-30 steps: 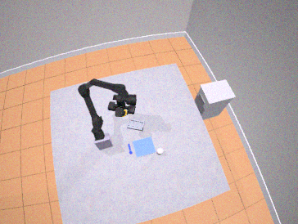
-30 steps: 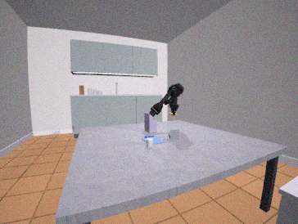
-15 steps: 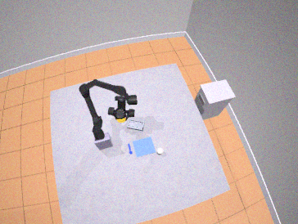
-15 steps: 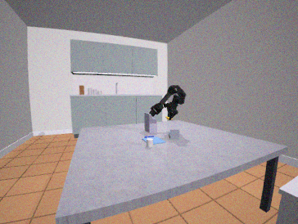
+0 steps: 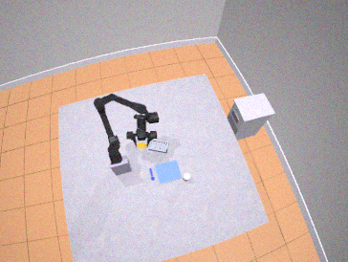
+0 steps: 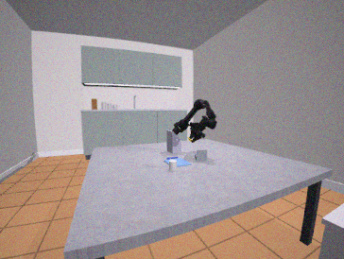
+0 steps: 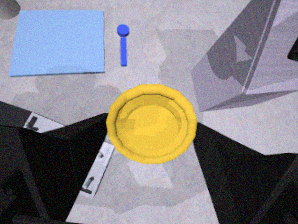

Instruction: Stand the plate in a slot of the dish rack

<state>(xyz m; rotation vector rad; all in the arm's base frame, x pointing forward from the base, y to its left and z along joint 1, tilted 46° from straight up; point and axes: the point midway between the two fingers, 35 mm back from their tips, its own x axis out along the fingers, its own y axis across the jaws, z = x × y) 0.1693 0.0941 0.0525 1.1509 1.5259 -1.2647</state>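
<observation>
My gripper tip is now 110 mm short of the grey dish rack, 30 mm to the right of it and 90 mm above it. Also, from my gripper tip: yellow plate 10 mm above; blue spoon 30 mm ahead, 160 mm to the right, 110 mm below; light blue mat 140 mm ahead, 160 mm to the right, 110 mm below.
</observation>
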